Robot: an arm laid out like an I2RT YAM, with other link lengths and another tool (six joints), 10 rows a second.
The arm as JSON. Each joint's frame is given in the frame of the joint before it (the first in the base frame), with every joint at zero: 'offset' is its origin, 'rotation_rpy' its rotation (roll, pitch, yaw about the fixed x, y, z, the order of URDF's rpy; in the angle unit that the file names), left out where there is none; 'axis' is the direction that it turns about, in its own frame. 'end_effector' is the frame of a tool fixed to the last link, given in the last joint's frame.
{
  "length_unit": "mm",
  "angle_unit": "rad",
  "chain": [
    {
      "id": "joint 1",
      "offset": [
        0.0,
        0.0,
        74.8
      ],
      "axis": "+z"
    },
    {
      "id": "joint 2",
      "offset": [
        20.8,
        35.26,
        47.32
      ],
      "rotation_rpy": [
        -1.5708,
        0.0,
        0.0
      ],
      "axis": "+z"
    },
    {
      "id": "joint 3",
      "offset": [
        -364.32,
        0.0,
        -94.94
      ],
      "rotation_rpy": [
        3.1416,
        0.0,
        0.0
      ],
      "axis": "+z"
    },
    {
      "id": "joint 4",
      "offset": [
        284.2,
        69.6,
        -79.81
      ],
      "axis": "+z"
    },
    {
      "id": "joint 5",
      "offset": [
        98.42,
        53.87,
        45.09
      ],
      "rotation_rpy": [
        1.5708,
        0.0,
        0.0
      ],
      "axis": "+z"
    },
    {
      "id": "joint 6",
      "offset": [
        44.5,
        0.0,
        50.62
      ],
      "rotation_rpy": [
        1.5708,
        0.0,
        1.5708
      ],
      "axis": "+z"
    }
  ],
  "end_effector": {
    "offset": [
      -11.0,
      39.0,
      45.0
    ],
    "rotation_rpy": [
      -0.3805,
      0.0,
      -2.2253
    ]
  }
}
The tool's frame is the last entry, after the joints.
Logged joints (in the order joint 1, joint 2, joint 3, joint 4, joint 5, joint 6), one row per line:
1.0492, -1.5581, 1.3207, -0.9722, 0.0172, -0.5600
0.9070, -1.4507, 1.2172, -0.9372, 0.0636, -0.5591
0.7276, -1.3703, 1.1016, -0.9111, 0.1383, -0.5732
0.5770, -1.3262, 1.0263, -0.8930, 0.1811, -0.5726
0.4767, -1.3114, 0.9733, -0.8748, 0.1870, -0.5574
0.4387, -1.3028, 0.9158, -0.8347, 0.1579, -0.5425
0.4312, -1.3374, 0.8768, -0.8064, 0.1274, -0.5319
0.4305, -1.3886, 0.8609, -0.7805, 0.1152, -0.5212
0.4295, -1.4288, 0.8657, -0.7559, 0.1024, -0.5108
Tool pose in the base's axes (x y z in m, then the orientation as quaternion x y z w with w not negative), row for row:
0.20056, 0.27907, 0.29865, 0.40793, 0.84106, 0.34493, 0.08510
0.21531, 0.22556, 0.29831, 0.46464, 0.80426, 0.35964, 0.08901
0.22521, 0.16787, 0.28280, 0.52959, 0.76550, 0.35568, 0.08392
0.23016, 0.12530, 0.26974, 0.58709, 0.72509, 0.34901, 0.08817
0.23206, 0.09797, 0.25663, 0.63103, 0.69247, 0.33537, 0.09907
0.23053, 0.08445, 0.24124, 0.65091, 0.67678, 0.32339, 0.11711
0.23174, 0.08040, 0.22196, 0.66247, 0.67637, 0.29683, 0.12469
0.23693, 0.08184, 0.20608, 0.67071, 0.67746, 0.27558, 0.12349
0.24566, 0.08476, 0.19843, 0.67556, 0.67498, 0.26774, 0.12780
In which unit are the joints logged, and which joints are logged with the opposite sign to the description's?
The joints are logged in radians. Opposite sign: joint 2, joint 5.
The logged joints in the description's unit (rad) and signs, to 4 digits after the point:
1.0492, 1.5581, 1.3207, -0.9722, -0.0172, -0.5600
0.9070, 1.4507, 1.2172, -0.9372, -0.0636, -0.5591
0.7276, 1.3703, 1.1016, -0.9111, -0.1383, -0.5732
0.5770, 1.3262, 1.0263, -0.8930, -0.1811, -0.5726
0.4767, 1.3114, 0.9733, -0.8748, -0.1870, -0.5574
0.4387, 1.3028, 0.9158, -0.8347, -0.1579, -0.5425
0.4312, 1.3374, 0.8768, -0.8064, -0.1274, -0.5319
0.4305, 1.3886, 0.8609, -0.7805, -0.1152, -0.5212
0.4295, 1.4288, 0.8657, -0.7559, -0.1024, -0.5108

